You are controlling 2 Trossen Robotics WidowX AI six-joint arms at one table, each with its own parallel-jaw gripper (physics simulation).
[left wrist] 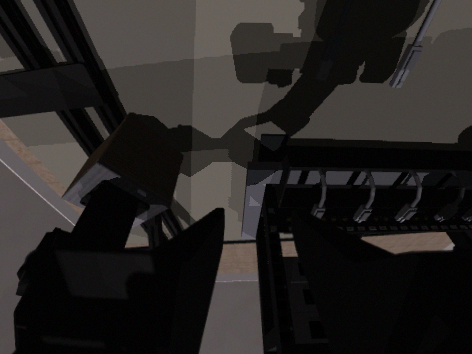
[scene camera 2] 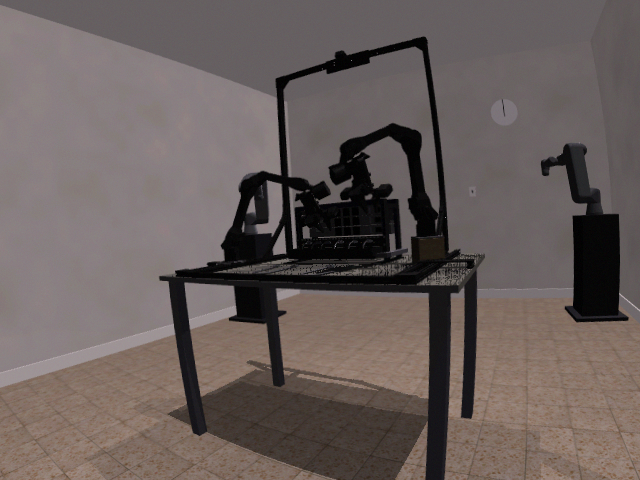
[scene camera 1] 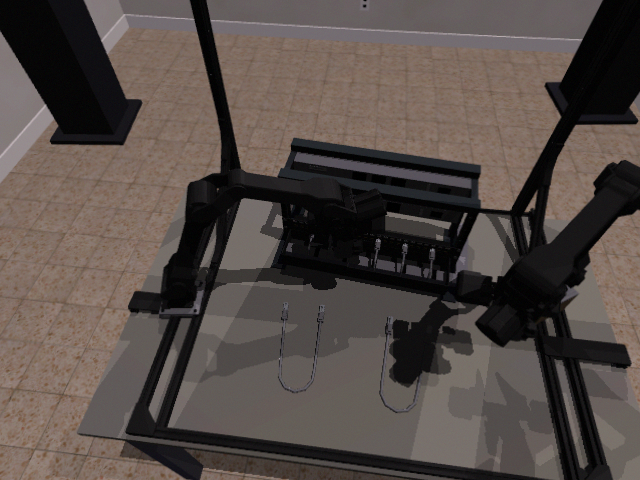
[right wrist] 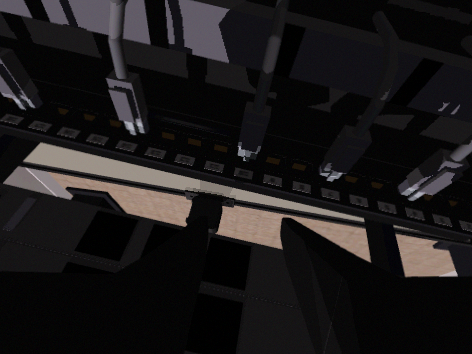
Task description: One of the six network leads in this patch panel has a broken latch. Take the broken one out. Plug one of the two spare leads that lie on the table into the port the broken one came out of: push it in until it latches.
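Places are measured from the left arm's base along level axes (x back, y up, z left), in metres.
Pixels of known places: left gripper, fingertip midpoint: [left wrist: 257, 216] [scene camera 2: 371, 213] [scene camera 1: 491, 295]; right gripper, fingertip midpoint: [left wrist: 464, 245] [scene camera 2: 327, 231] [right wrist: 244, 225]; left arm's base at its link origin: [left wrist: 115, 203] [scene camera 2: 427, 236]; right arm's base at its link origin: [scene camera 2: 231, 261] [scene camera 1: 182, 296].
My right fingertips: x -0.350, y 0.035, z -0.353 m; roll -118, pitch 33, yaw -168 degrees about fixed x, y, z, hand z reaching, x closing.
Note:
Ahead of a thing's pixels: the offset from my right fingertips to its middle. "*": to the spot under its first point.
The patch panel {dx +0.043, dy -0.035, dz +0.027 m} [left wrist: 345, 230] [right wrist: 257, 176] runs along the front of a dark rack. Several grey leads are plugged into it; plugs show in the right wrist view at left [right wrist: 127, 102], middle [right wrist: 254, 130] and right [right wrist: 345, 152]. I cannot tell which latch is broken. Two U-shaped spare leads {* dx -0.293, dy -0.131, dz +0.285 m} [scene camera 1: 295, 390] {* dx -0.103, dy -0.132, dz +0.426 m} [scene camera 1: 399, 410] lie on the table before the rack; the right one is partly in shadow. My right gripper [right wrist: 244, 225] [scene camera 2: 324, 226] is open and empty, its fingertips close to the panel just beyond the plug row. My left gripper [left wrist: 257, 216] is open and empty, above the rack's right end.
The rack {dx +0.060, dy -0.006, dz +0.006 m} [scene camera 1: 385, 192] has an upper frame behind the panel. A brown block [left wrist: 142, 150] [scene camera 2: 428, 249] sits by the left arm's base. Black rails [scene camera 1: 320, 448] edge the table, and tall posts [scene camera 1: 212, 77] rise behind. The right arm reaches across the rack and hides part of it in scene camera 1.

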